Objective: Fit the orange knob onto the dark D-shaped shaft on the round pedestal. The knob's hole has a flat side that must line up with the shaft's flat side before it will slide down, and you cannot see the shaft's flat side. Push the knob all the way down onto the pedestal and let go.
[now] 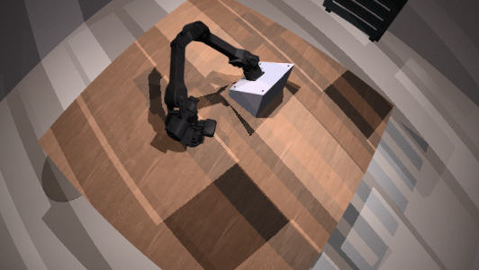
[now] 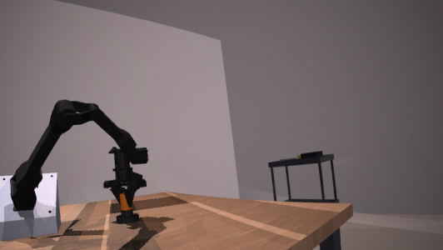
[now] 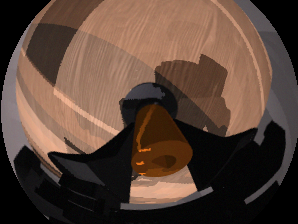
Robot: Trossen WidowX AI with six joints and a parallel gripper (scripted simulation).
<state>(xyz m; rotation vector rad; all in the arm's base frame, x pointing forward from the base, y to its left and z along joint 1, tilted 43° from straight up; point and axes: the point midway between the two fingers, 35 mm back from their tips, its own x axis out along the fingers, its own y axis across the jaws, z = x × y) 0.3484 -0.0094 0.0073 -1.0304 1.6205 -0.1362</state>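
The orange knob is 2 cm above my gripper tip. The rest, counted from my gripper tip: round pedestal (2 cm below).
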